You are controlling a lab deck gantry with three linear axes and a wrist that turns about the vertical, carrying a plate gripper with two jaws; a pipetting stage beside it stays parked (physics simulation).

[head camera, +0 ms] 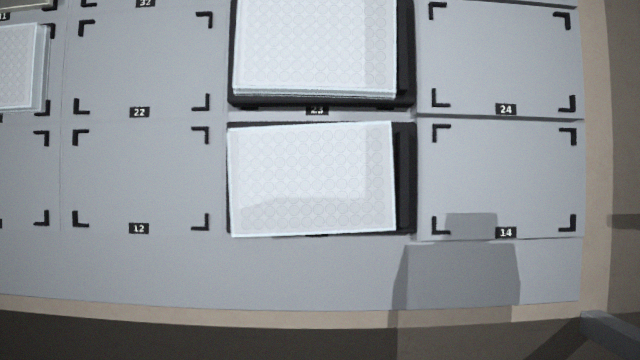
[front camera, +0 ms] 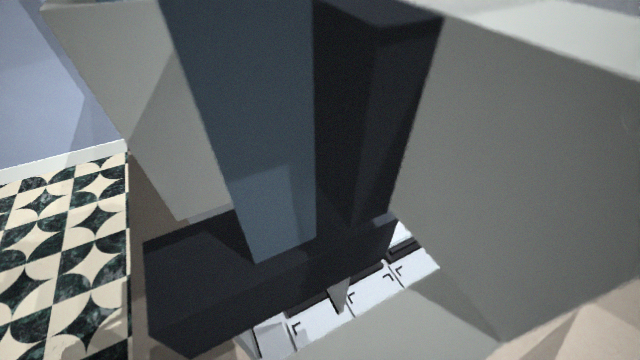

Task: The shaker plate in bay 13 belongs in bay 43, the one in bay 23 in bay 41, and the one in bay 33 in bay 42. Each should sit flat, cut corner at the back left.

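Places are measured from the robot's base along level axes (x ahead, y left, z up), in centimetres.
Where they show: gripper, fingertip midpoint: (front camera: 295, 320).
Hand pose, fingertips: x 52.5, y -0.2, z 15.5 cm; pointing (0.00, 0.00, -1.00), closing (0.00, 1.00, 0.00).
After its pixels a point has its place.
A clear, white-edged shaker plate (head camera: 312, 177) {x 38.9, y 4.4, z 3.7 cm} lies in bay 13 on a black nest (head camera: 406, 180) {x 46.1, y 4.2, z 3.1 cm}, turned slightly out of line with it. A second such plate (head camera: 315, 45) {x 39.1, y 14.4, z 3.7 cm} lies in bay 23 on its own black nest (head camera: 409, 60) {x 46.9, y 14.2, z 1.9 cm}; its far edge is cut off by the view. Their cut corners cannot be made out. The bay 33 plate and bays 41, 42 and 43 do not show in the head view. In the front view the dark gripper body hangs large over the deck. One pale gripper jaw (front camera: 339, 295) {x 53.6, y 4.9, z 19.7 cm} shows below it; the other jaw is hidden, as is anything between them.
Another plate (head camera: 17, 67) {x 10.8, y 14.8, z 1.4 cm} stands at the left edge of the head view, left of bay 22. A pale-edged object (head camera: 27, 6) {x 10.2, y 21.4, z 0.6 cm} is partly visible at the top left. In the front view a large grey panel (front camera: 525, 165) and a pale column (front camera: 170, 150) {x 42.3, y -5.3, z 36.2 cm} flank the gripper's blue-grey post (front camera: 260, 125).
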